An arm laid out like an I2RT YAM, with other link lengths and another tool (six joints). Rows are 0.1 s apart.
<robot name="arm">
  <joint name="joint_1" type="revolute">
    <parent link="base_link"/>
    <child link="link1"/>
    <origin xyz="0 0 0.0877" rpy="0 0 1.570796"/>
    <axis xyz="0 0 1"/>
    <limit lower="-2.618" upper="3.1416"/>
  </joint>
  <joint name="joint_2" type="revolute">
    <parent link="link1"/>
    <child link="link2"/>
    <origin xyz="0.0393 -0.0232 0.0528" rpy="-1.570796 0 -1.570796"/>
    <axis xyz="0 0 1"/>
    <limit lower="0" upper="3.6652"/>
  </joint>
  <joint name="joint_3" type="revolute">
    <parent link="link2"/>
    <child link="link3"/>
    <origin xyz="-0.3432 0 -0.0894" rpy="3.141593 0 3.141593"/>
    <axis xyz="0 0 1"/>
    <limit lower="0" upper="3.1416"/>
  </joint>
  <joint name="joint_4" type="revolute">
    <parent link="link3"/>
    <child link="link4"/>
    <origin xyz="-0.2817 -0.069 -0.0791" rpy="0 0 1.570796"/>
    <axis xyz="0 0 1"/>
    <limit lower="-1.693" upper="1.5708"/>
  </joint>
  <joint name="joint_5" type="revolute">
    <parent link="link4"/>
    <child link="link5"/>
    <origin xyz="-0.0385 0.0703 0.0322" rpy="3.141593 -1.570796 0"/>
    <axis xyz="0 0 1"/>
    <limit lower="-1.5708" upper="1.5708"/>
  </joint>
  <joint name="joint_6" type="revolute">
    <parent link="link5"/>
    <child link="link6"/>
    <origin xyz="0 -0.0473 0.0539" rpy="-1.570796 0 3.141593"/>
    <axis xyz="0 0 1"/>
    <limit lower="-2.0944" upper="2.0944"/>
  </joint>
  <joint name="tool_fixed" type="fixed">
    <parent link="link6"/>
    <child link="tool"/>
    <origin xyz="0.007 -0.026 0.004" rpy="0 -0.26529 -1.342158"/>
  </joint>
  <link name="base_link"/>
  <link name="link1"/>
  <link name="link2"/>
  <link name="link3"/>
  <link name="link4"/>
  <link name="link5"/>
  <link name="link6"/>
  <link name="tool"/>
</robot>
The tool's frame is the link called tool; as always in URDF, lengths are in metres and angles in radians.
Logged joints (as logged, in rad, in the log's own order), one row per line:
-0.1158, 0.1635, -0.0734, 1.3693, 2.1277, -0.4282
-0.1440, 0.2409, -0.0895, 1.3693, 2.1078, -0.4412
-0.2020, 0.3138, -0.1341, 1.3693, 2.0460, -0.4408
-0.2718, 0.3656, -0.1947, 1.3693, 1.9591, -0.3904
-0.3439, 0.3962, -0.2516, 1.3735, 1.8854, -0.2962
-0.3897, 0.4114, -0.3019, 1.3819, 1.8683, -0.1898
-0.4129, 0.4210, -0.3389, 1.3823, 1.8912, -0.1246
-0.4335, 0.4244, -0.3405, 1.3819, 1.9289, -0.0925
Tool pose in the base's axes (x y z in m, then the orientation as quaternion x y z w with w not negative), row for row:
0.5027, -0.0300, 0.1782, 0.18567, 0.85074, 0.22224, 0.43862
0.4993, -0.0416, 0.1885, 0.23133, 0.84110, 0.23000, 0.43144
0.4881, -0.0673, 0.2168, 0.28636, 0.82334, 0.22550, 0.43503
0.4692, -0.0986, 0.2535, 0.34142, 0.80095, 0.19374, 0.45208
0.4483, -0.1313, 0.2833, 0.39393, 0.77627, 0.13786, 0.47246
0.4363, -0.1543, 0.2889, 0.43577, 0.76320, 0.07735, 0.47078
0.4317, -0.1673, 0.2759, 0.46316, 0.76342, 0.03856, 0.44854
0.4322, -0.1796, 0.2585, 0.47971, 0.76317, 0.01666, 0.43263
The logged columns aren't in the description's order. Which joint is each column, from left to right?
Columns, left to right: joint_1, joint_6, joint_4, joint_3, joint_2, joint_5.
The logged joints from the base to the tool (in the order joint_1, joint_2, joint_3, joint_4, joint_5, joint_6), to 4 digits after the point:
-0.1158, 2.1277, 1.3693, -0.0734, -0.4282, 0.1635
-0.1440, 2.1078, 1.3693, -0.0895, -0.4412, 0.2409
-0.2020, 2.0460, 1.3693, -0.1341, -0.4408, 0.3138
-0.2718, 1.9591, 1.3693, -0.1947, -0.3904, 0.3656
-0.3439, 1.8854, 1.3735, -0.2516, -0.2962, 0.3962
-0.3897, 1.8683, 1.3819, -0.3019, -0.1898, 0.4114
-0.4129, 1.8912, 1.3823, -0.3389, -0.1246, 0.4210
-0.4335, 1.9289, 1.3819, -0.3405, -0.0925, 0.4244

